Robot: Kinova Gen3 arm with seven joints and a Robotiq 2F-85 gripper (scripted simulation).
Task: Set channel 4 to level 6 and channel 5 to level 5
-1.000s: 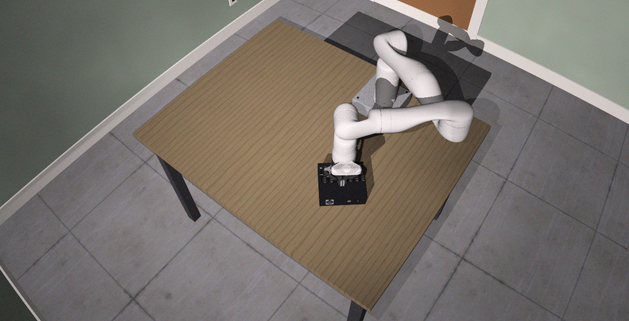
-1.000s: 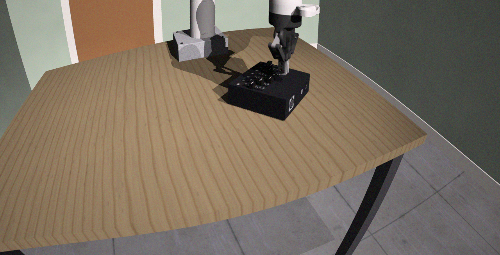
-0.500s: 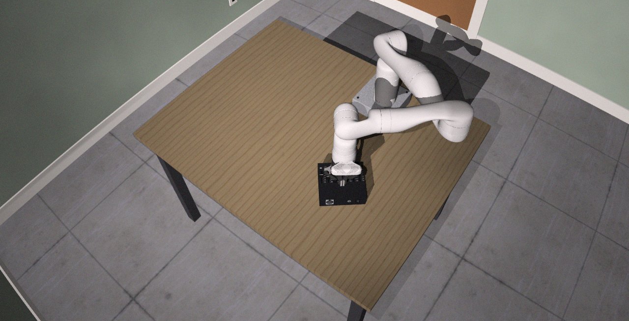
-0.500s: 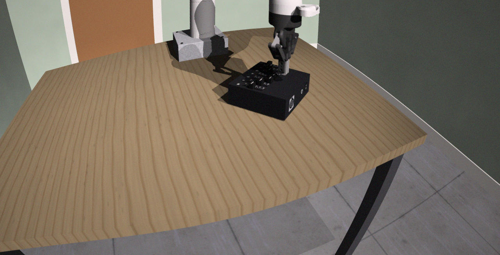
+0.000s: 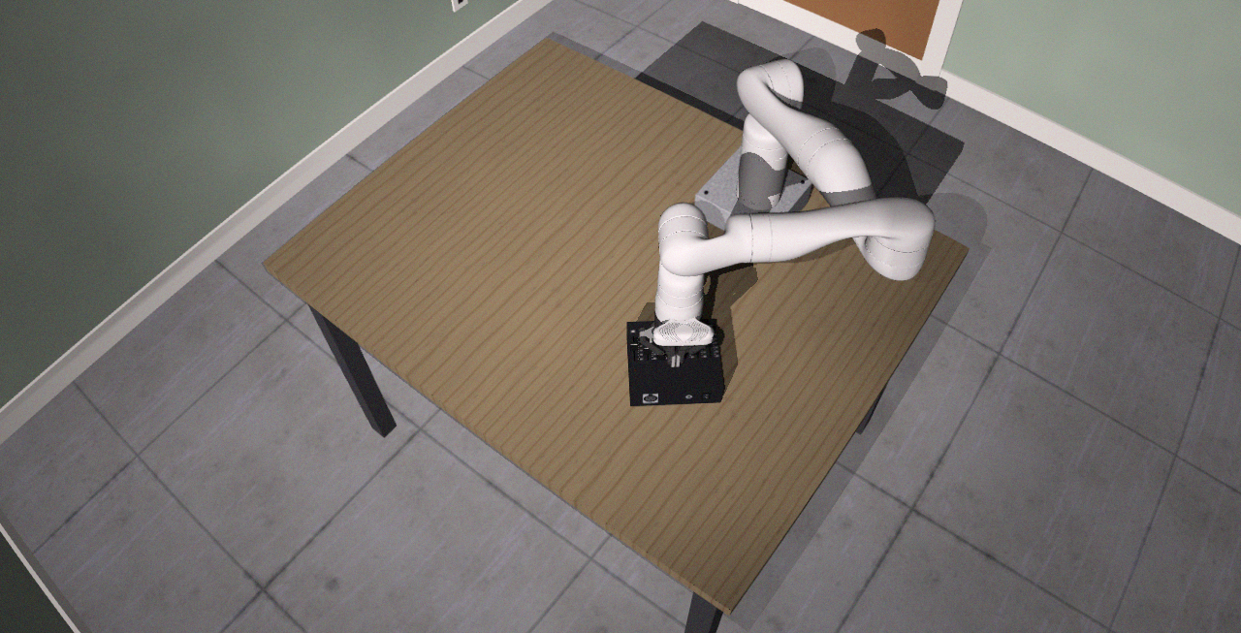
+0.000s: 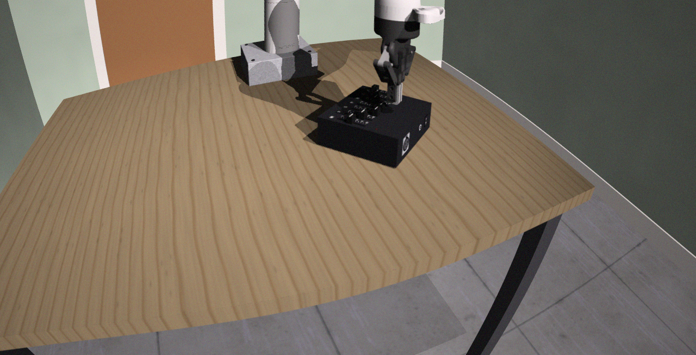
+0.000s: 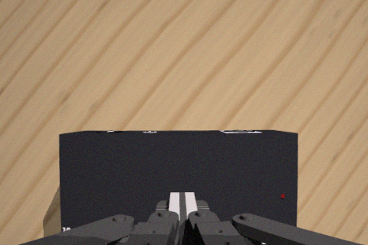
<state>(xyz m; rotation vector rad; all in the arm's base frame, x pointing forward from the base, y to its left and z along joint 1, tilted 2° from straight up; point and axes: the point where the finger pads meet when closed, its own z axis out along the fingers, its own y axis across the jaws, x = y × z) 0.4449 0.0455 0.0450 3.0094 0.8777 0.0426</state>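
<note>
My gripper is now 3 cm above the channel 4 fader cap, 2 cm past it and 1 cm to the left of it. From my hand the other things lie so: channel 5 fader cap: 3 cm to the right, 3 cm below, 1 cm behind.
</note>
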